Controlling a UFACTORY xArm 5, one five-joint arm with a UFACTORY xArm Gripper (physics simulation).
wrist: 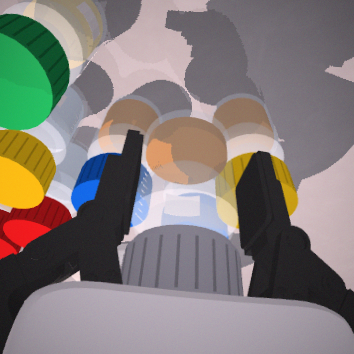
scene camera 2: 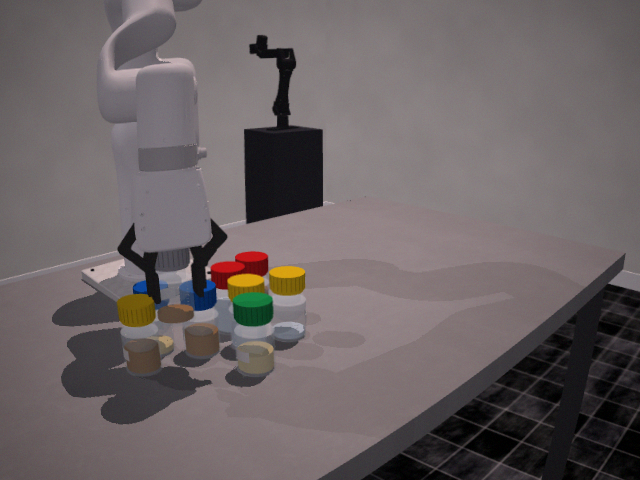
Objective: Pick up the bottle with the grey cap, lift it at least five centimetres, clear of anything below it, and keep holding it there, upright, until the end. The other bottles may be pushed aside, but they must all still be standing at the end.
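Places are measured from the arm's base along level axes (x ahead, y left, z up), in metres.
Pixels of known places: gripper, between the fingertips: [wrist: 193, 160] [scene camera 2: 177, 297].
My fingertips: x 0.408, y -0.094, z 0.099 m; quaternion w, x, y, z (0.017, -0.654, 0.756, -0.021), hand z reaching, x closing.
Ahead of a thing's pixels: the offset from my fingertips to its top centre. "*": to the spot under its first point. Level surfaces: height alone.
The bottle with the grey cap @[dx -0.025, dy +0.004, dz +0.066 m] [scene camera 2: 173, 259] [wrist: 182, 260] is upright between the fingers of my gripper [scene camera 2: 178, 296] [wrist: 193, 160], which is shut on its clear body. The bottle hangs above the table, its brown contents about level with the caps of the nearest bottles. A yellow-capped bottle @[dx -0.050, dy -0.046, dz -0.012 m] [scene camera 2: 135, 311] [wrist: 289, 187] stands on one side of it and a blue-capped bottle @[dx -0.057, dy +0.054, dz -0.012 m] [scene camera 2: 209, 297] [wrist: 86, 194] on the other. Another blue-capped bottle @[* dx -0.089, dy -0.024, dz -0.012 m] [scene camera 2: 140, 289] is partly hidden behind a finger in the scene view.
A green-capped bottle @[dx +0.034, dy +0.095, dz -0.012 m] [scene camera 2: 252, 310] [wrist: 25, 80], two yellow-capped bottles @[* dx -0.018, dy +0.115, dz -0.012 m] [scene camera 2: 246, 285] @[dx -0.035, dy +0.194, dz -0.012 m] [scene camera 2: 286, 280] and two red-capped bottles @[dx -0.133, dy +0.187, dz -0.012 m] [scene camera 2: 251, 263] @[dx -0.108, dy +0.131, dz -0.012 m] [scene camera 2: 226, 273] stand upright on the table @[dz -0.117 m] [scene camera 2: 413, 330]. A black arm on a dark pedestal [scene camera 2: 283, 175] is in the background.
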